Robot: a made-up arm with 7 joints. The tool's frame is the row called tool.
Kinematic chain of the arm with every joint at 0, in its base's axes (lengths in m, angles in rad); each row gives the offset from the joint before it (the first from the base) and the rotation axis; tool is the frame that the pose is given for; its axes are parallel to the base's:
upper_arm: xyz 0 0.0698 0 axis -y
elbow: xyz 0 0.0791 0 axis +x
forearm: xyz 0 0 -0.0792 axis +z
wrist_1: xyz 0 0 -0.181 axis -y
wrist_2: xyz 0 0 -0.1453 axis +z
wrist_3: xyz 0 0 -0.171 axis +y
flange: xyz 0 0 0 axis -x
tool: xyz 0 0 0
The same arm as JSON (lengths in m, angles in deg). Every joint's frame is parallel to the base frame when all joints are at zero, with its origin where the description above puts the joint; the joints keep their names.
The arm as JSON. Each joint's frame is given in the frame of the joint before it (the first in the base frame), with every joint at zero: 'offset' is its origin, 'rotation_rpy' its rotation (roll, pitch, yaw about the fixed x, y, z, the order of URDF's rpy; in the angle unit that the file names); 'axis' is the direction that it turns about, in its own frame. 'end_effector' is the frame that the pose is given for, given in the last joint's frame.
{"length_unit": "m", "angle_unit": "deg", "chain": [
  {"id": "upper_arm", "offset": [0.0, 0.0698, 0.0], "rotation_rpy": [0.0, 0.0, 0.0], "axis": [0.0, -1.0, 0.0]},
  {"id": "elbow", "offset": [0.0, 0.0791, 0.0], "rotation_rpy": [0.0, 0.0, 0.0], "axis": [1.0, 0.0, 0.0]},
  {"id": "forearm", "offset": [0.0, 0.0, -0.0792], "rotation_rpy": [0.0, 0.0, 0.0], "axis": [0.0, 0.0, 1.0]},
  {"id": "wrist_1", "offset": [0.0, 0.0, -0.181], "rotation_rpy": [0.0, 0.0, 0.0], "axis": [0.0, -1.0, 0.0]},
  {"id": "wrist_2", "offset": [0.0, 0.0, -0.1453], "rotation_rpy": [0.0, 0.0, 0.0], "axis": [0.0, 0.0, 1.0]},
  {"id": "wrist_3", "offset": [0.0, 0.0, -0.171], "rotation_rpy": [0.0, 0.0, 0.0], "axis": [0.0, 1.0, 0.0]},
  {"id": "flange", "offset": [0.0, 0.0, 0.0], "rotation_rpy": [0.0, 0.0, 0.0], "axis": [-1.0, 0.0, 0.0]}
], "end_effector": {"offset": [0.0, 0.0, 0.0], "rotation_rpy": [0.0, 0.0, 0.0]}}

